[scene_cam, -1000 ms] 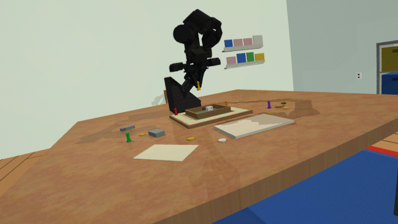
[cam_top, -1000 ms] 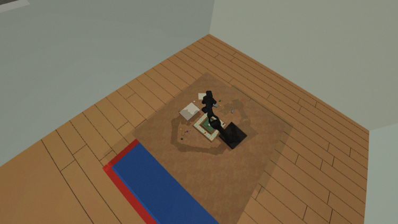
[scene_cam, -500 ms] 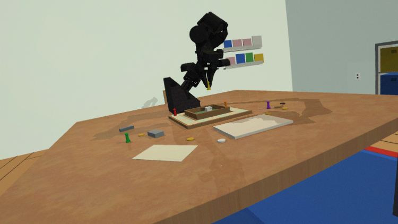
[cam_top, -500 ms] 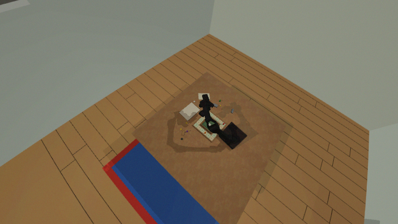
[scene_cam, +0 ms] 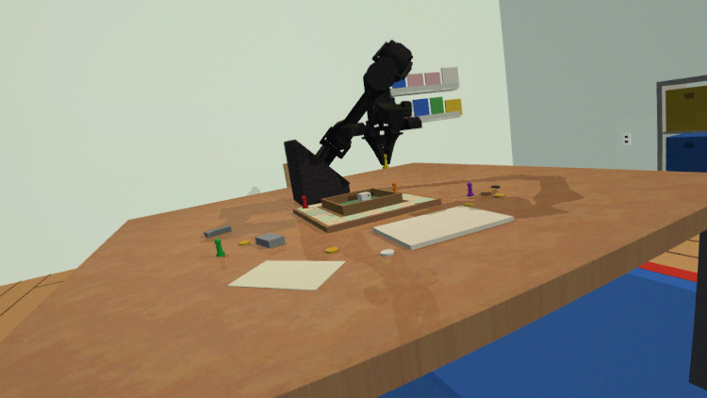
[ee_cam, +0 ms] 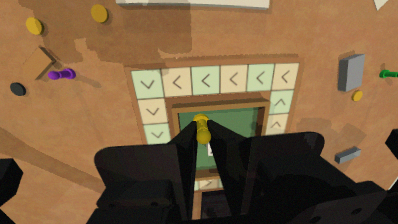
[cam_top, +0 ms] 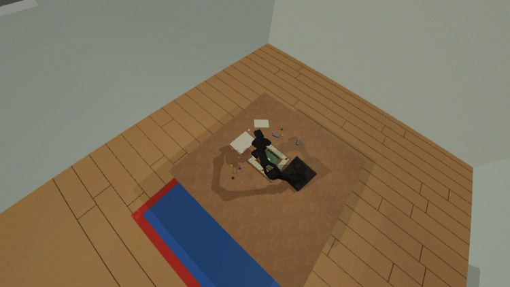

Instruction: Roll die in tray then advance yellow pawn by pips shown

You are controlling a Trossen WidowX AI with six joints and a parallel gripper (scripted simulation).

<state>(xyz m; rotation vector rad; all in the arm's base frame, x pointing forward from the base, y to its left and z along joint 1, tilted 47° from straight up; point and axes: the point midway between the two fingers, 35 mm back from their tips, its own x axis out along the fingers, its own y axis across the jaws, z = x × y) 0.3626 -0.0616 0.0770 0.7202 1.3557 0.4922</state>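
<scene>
Now: gripper tip 100 mm past the orange pawn, 80 mm to the right of it and 80 mm above it. Also, from my gripper tip: green felt: 90 mm behind, 30 mm to the right, 100 mm below; yellow pawn: 10 mm above; white die: 90 mm behind, 20 mm to the right, 80 mm below.
</scene>
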